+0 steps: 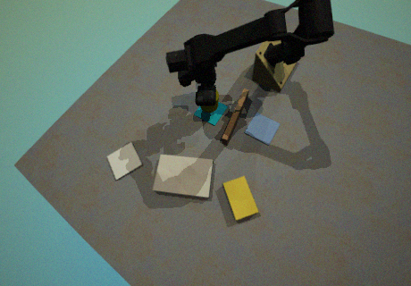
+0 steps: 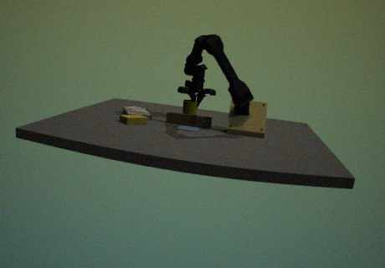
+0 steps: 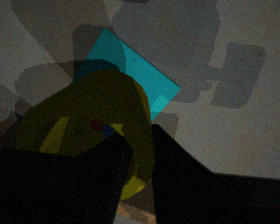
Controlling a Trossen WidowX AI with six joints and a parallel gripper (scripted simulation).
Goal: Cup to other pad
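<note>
My gripper tip is 8 cm above the teal pad, 2 cm to the right of it and 2 cm short of it. Round my gripper tip: blue marble (3 cm to the left, 2 cm below, 2 cm ahead); yellow cup (2 cm ahead, 1 cm to the left); wooden bar (12 cm to the left, 5 cm below, 2 cm ahead).
</note>
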